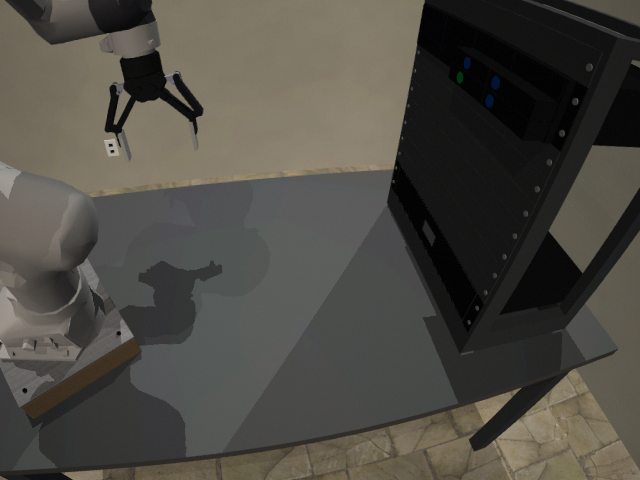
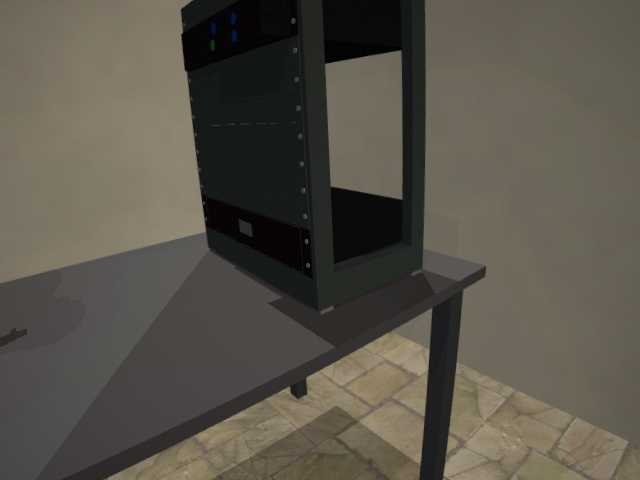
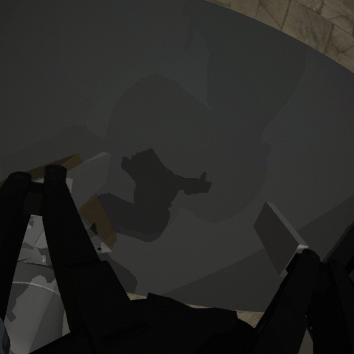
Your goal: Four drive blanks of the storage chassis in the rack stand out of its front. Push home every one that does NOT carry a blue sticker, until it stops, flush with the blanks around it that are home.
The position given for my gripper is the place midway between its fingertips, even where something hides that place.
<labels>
my gripper: image 1 162, 153; image 3 185, 192; not seen in image 2 (out of frame)
</labels>
